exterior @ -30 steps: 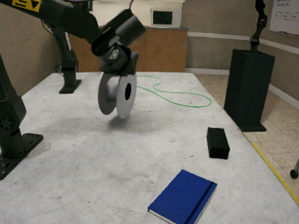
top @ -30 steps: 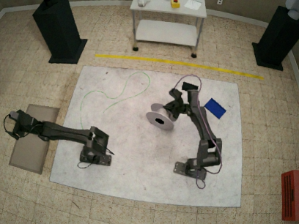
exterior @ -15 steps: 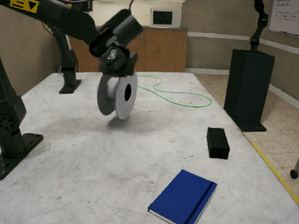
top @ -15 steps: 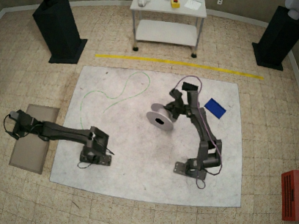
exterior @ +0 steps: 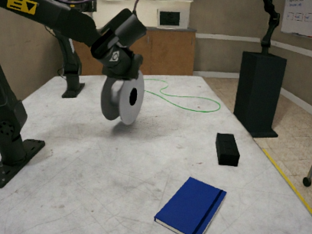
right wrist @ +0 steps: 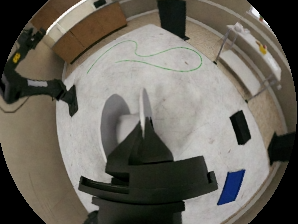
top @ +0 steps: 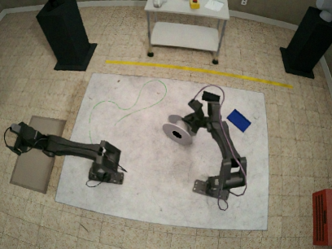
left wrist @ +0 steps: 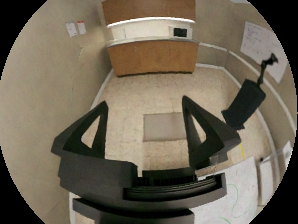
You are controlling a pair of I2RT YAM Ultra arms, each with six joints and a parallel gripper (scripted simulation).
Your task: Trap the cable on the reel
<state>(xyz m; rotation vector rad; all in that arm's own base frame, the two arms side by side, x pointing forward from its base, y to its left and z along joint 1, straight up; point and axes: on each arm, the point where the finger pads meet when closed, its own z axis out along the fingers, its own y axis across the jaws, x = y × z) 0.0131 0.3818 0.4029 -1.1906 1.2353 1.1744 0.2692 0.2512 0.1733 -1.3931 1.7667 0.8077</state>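
The grey reel lies 3 cm behind my right hand, 1 cm to the left of it and 7 cm below it. From my right hand the other things lie so: black block (25 cm ahead, 16 cm to the right, 16 cm below); then blue notebook (13 cm ahead, 34 cm to the right, 17 cm below).
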